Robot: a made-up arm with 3 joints. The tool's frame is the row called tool. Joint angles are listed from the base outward.
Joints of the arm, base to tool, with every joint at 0 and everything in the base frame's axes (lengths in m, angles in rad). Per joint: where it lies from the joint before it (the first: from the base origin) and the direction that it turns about. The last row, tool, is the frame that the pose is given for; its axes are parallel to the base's.
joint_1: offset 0 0 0.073 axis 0 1 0
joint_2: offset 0.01 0.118 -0.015 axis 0 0 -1
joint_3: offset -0.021 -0.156 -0.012 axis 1 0 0
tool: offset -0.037 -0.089 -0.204
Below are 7 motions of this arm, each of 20 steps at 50 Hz.
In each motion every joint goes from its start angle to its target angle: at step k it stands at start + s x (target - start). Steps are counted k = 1, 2, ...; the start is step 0. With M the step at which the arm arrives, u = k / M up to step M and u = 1 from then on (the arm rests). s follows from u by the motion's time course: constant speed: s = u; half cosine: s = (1 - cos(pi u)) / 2; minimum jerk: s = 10 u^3 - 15 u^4 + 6 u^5.
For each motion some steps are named. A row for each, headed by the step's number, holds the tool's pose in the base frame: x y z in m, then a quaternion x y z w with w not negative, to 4 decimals.
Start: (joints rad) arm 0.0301 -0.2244 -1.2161
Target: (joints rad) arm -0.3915 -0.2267 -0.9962
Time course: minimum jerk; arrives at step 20
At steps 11, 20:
11: 0.0466 -0.2634 0.0390 -0.5208 -0.1512 0.0395 0.8393
20: 0.0591 -0.2610 0.0291 -0.4850 -0.2228 0.0051 0.8457

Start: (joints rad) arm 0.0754 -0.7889 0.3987
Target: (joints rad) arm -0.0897 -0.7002 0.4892
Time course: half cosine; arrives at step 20
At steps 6, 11, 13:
6: 0.0657 -0.0334 -0.1795 0.1995 0.0966 0.3636 0.9048
11: 0.0710 -0.0299 -0.1750 0.2050 0.0715 0.3534 0.9099
13: 0.0732 -0.0284 -0.1732 0.2075 0.0612 0.3495 0.9116

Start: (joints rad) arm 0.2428 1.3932 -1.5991
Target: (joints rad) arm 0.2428 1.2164 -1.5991
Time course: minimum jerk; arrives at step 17
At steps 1, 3, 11, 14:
1: -0.3254 0.1118 0.2234 -0.6002 0.5213 -0.3772 0.4751
3: -0.3254 0.1093 0.2234 -0.6015 0.5196 -0.3752 0.4769
11: -0.3215 0.0635 0.2224 -0.6251 0.4872 -0.3371 0.5082
14: -0.3194 0.0510 0.2219 -0.6311 0.4779 -0.3263 0.5165

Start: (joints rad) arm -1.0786 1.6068 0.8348
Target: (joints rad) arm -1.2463 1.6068 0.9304
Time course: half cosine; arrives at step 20
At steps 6, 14, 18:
6: 0.1832 0.1781 -0.0712 0.5903 -0.5870 -0.4042 0.3789
14: 0.1951 0.1777 -0.0401 0.6191 -0.6153 -0.3575 0.3323
18: 0.1978 0.1776 -0.0303 0.6272 -0.6232 -0.3426 0.3175

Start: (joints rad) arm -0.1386 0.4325 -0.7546
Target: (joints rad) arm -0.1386 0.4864 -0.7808
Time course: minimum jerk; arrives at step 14
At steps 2, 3, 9, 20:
2: -0.1765 -0.1849 -0.0673 -0.3453 0.0163 -0.2245 0.9111
3: -0.1773 -0.1844 -0.0671 -0.3457 0.0169 -0.2256 0.9107
9: -0.1894 -0.1780 -0.0651 -0.3511 0.0259 -0.2419 0.9042
20: -0.1937 -0.1756 -0.0644 -0.3531 0.0293 -0.2477 0.9017

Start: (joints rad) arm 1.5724 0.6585 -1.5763
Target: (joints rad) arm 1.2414 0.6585 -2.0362
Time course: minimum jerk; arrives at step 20
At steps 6, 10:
6: 0.0648 -0.1251 0.3281 -0.6554 0.6141 0.3197 0.3019
10: 0.0665 -0.1104 0.3273 -0.6962 0.5726 0.3280 0.2826

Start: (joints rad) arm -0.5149 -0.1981 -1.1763
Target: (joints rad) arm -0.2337 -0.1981 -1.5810
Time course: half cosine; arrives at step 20
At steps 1, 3, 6, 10, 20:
1: 0.0352 -0.2645 0.0668 -0.5559 -0.2631 -0.0609 0.7862
3: 0.0330 -0.2644 0.0701 -0.5640 -0.2572 -0.0596 0.7825
6: 0.0267 -0.2635 0.0809 -0.5890 -0.2389 -0.0549 0.7701
10: 0.0169 -0.2594 0.1026 -0.6360 -0.2047 -0.0428 0.7428
20: 0.0083 -0.2455 0.1408 -0.7105 -0.1514 -0.0134 0.6871

